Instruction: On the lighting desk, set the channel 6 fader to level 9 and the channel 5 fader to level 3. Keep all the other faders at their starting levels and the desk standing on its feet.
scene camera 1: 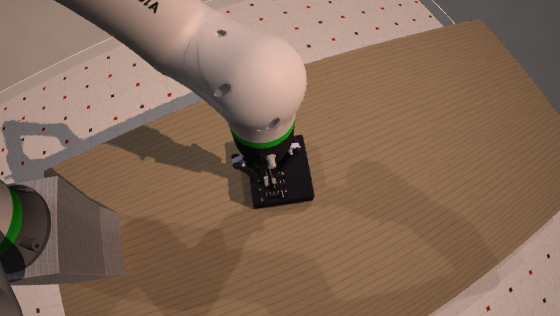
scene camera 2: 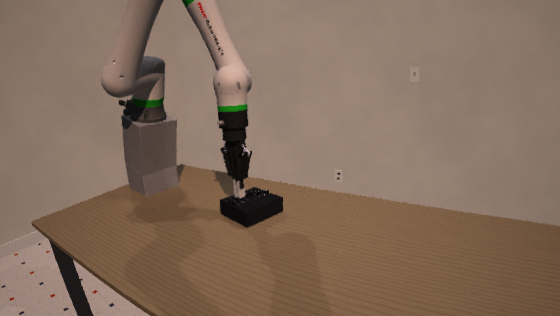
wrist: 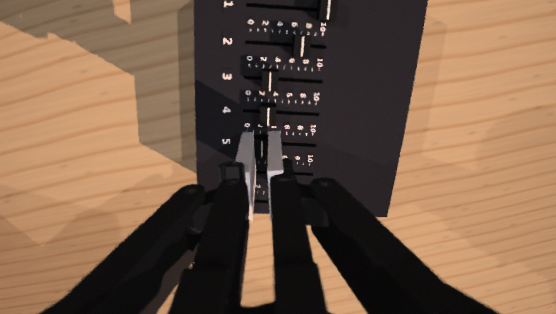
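Pixels of known places: gripper, fingertip midpoint: (scene camera 1: 269,179) (scene camera 2: 239,196) (wrist: 262,150); arm's base, origin of the base link: (scene camera 1: 12,228) (scene camera 2: 148,117).
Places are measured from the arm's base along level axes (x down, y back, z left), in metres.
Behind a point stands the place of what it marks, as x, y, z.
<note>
The black lighting desk (scene camera 1: 301,175) @(0.263, -0.541, -0.051) (scene camera 2: 252,212) @(0.270, -0.554, -0.086) (wrist: 360,100) @(0.263, -0.539, -0.014) stands flat on the table. My gripper (scene camera 1: 270,181) @(0.255, -0.467, -0.030) (scene camera 2: 239,192) @(0.255, -0.467, -0.030) (wrist: 262,150) @(0.255, -0.467, -0.030) points down at it, with its light fingertips on either side of the channel 5 fader knob (wrist: 261,149) @(0.249, -0.468, -0.027), shut on it. That knob sits in the low part of its slot, roughly between marks 2 and 3; the fingertips partly hide its scale. The right end of the channel 6 slot (wrist: 305,174) @(0.262, -0.492, -0.058) shows in the wrist view; its knob and its number are hidden behind the fingers.
In the wrist view, the channel 4 knob (wrist: 268,116) @(0.249, -0.478, -0.007) and channel 3 knob (wrist: 270,81) @(0.249, -0.484, 0.014) stand near 3, the channel 2 knob (wrist: 302,46) @(0.249, -0.508, 0.030) near 7, and the channel 1 knob (wrist: 327,9) @(0.250, -0.526, 0.047) near 10. The wooden table (scene camera 1: 400,125) @(0.318, -0.894, -0.031) (scene camera 2: 400,260) @(0.318, -1.010, -0.100) carries the desk. The arm's grey pedestal (scene camera 1: 87,235) @(0.142, -0.055, -0.014) (scene camera 2: 152,155) @(0.148, -0.048, -0.043) stands at one end.
</note>
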